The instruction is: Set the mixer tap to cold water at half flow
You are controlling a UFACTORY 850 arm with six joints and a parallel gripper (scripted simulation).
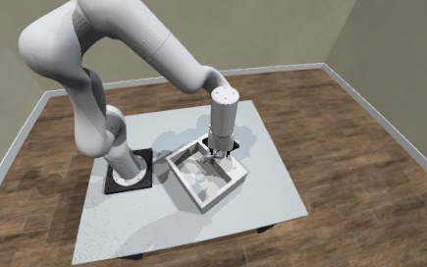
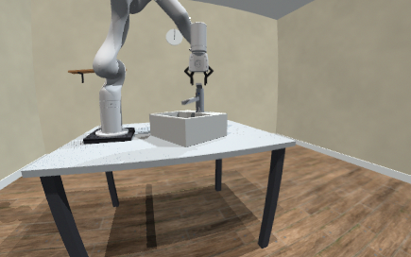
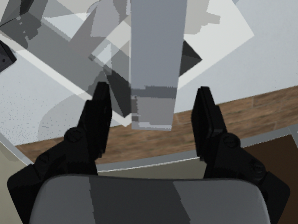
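Now: hand 1 cm short of the lever, 3 cm to the right of it and 2 cm above it. Round my hand: grey mixer tap (1 cm ahead, 6 cm to the left, 6 cm below); then white sink basin (8 cm behind, 2 cm to the left, 25 cm below).
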